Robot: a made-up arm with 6 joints. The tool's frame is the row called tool.
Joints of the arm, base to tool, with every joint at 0 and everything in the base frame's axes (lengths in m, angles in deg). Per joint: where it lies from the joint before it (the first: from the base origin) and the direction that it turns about. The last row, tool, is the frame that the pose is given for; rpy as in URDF.
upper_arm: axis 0 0 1 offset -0.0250 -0.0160 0.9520
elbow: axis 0 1 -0.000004 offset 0.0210 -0.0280 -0.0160
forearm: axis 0 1 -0.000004 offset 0.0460 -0.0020 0.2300
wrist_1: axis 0 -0.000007 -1 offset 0.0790 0.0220 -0.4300
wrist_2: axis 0 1 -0.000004 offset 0.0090 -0.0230 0.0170
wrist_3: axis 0 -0.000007 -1 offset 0.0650 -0.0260 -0.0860
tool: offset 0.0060 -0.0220 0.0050 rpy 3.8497 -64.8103 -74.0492
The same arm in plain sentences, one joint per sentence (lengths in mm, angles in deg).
The arm has six revolute joints in a row. What follows holds with every joint at zero, and every direction is one of the base frame's.
The first joint is mounted 25 mm along -x and 16 mm along -y and 952 mm along +z from the base frame's origin and turns about +z.
The second joint is mounted 21 mm along +x and 28 mm along -y and 16 mm along -z from the first joint and turns about +y.
The third joint is mounted 46 mm along +x and 2 mm along -y and 230 mm along +z from the second joint and turns about +y.
The fourth joint is mounted 79 mm along +x and 22 mm along +y and 430 mm along -z from the third joint and turns about -z.
The fifth joint is mounted 9 mm along +x and 23 mm along -y and 17 mm along +z from the fourth joint and turns about +y.
The sixth joint is mounted 65 mm along +x and 26 mm along -y and 86 mm along -z from the fifth joint and turns about -z.
The tool frame, which is the frame that the pose is given for, is mounted 6 mm along +x and 22 mm along -y and 5 mm along +z from the sixth joint; its axes are the base frame's turned by roll 3.85, pitch -64.81 and yaw -74.05 deg (as in URDF: about the fixed x, then y, then z).

